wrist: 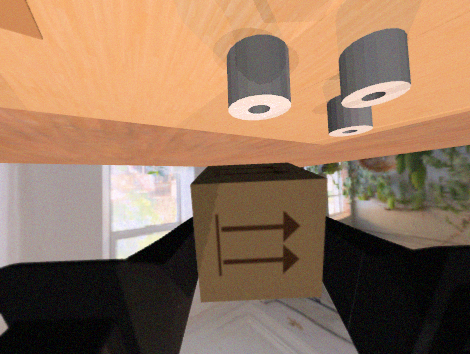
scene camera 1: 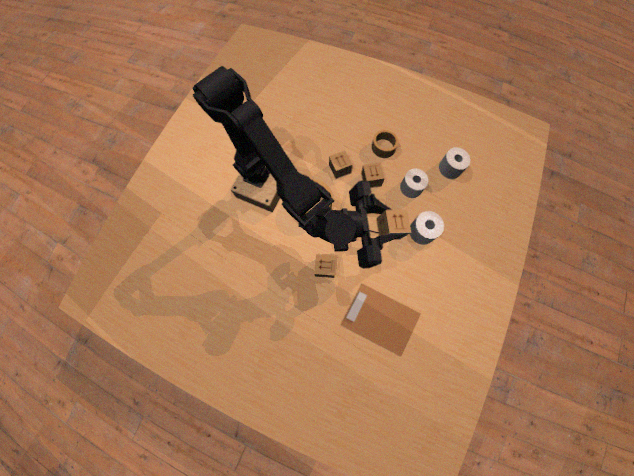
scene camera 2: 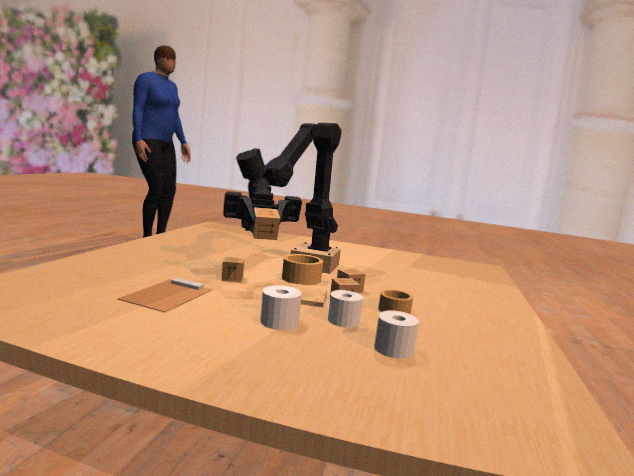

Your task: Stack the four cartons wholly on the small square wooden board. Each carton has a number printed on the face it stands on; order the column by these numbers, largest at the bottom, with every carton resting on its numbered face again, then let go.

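Pixels of known places: gripper, fingertip midpoint: (wrist: 252,216) (scene camera 1: 396,224) (scene camera 2: 266,224); arm's base at its link origin: (scene camera 1: 257,175) (scene camera 2: 319,248).
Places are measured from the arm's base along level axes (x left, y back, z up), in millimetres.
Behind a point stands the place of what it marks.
My gripper (scene camera 1: 396,222) @(z 129, x -28, y -419 mm) (scene camera 2: 266,223) @(z 129, x -28, y -419 mm) (wrist: 252,216) @(z 129, x -28, y -419 mm) is shut on a brown carton, held in the air above the table. The arrows on its face point right in the wrist view and in scene view 2. Its numbered face is not readable. One carton (scene camera 1: 325,265) @(z -3, x -163, y -298 mm) (scene camera 2: 233,269) @(z -22, x -149, y -320 mm) stands alone on the table on the clipboard side. Two more cartons, one (scene camera 1: 340,163) @(z -3, x 137, y -213 mm) nearer the arm base and one (scene camera 1: 373,174) @(z -3, x 143, y -316 mm) beside it, stand close together; they partly overlap in scene view 2. A corner of the wooden board (scene camera 2: 315,300) @(z -45, x 95, y -374 mm) shows behind the rolls, with no carton visible on that part.
Three white-topped rolls (scene camera 1: 427,227) @(z -40, x 69, y -524 mm) (scene camera 1: 414,182) @(z 4, x 165, y -436 mm) (scene camera 1: 454,162) @(z 9, x 280, y -528 mm) stand beyond the gripper. A small brown ring (scene camera 1: 376,149) @(z -29, x 244, y -292 mm) (scene camera 2: 395,304) @(z -28, x 282, y -349 mm) stands near two cartons; a larger ring (scene camera 2: 302,274) @(z -27, x 18, y -237 mm) stands before the arm base. A clipboard (scene camera 1: 384,322) @(z -55, x -234, y -509 mm) (scene camera 2: 161,297) @(z -55, x -227, y -527 mm) lies flat. A person (scene camera 2: 156,110) stands behind the table.
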